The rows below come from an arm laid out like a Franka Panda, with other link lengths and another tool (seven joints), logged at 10 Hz.
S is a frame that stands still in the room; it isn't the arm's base.
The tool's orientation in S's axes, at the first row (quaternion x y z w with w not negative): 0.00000 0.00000 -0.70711 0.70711
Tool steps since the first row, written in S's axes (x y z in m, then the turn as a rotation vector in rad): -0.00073 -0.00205 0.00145 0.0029 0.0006 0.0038; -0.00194 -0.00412 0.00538 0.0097 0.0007 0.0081; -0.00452 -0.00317 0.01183 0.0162 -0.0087 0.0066; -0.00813 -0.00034 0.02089 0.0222 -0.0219 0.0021; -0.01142 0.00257 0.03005 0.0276 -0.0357 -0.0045
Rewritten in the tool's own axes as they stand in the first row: 0.00205 -0.00073 0.00145 -0.0006 0.0029 0.0038; 0.00412 -0.00194 0.00538 -0.0007 0.0097 0.0081; 0.00317 -0.00452 0.01183 0.0087 0.0162 0.0066; 0.00034 -0.00813 0.02089 0.0219 0.0222 0.0021; -0.00257 -0.01142 0.03005 0.0357 0.0276 -0.0045
